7 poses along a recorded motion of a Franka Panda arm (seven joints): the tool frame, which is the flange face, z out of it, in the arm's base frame.
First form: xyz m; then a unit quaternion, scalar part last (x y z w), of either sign.
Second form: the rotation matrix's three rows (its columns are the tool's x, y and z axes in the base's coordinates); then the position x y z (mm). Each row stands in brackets. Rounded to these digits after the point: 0 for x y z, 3 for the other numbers.
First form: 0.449 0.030 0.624 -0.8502 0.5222 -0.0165 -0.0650
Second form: [[0.454 -0.890 -0.040], [-0.886 -0.446 -0.128], [0.096 0.093 -0.991]], [449 30 624]
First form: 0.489 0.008 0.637 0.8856 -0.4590 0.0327 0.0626
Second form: [[0.576 -0.817 0.000], [-0.809 -0.571 -0.141], [0.115 0.081 -0.990]], [489 8 637]
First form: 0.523 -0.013 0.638 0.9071 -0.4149 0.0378 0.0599
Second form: [[0.653 -0.757 0.019], [-0.748 -0.649 -0.140], [0.118 0.077 -0.990]], [523 -13 638]
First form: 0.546 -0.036 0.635 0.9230 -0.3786 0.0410 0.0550
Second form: [[0.710 -0.703 0.034], [-0.694 -0.707 -0.133], [0.117 0.070 -0.991]], [546 -36 635]
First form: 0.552 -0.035 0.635 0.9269 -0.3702 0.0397 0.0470
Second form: [[0.723 -0.690 0.039], [-0.683 -0.721 -0.117], [0.108 0.058 -0.992]], [552 -35 635]
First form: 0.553 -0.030 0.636 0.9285 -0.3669 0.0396 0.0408
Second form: [[0.728 -0.685 0.044], [-0.678 -0.727 -0.105], [0.103 0.047 -0.994]], [553 -30 636]
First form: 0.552 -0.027 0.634 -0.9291 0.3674 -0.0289 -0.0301
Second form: [[0.728 -0.684 0.032], [-0.681 -0.728 -0.077], [0.076 0.035 -0.997]], [552 -27 634]
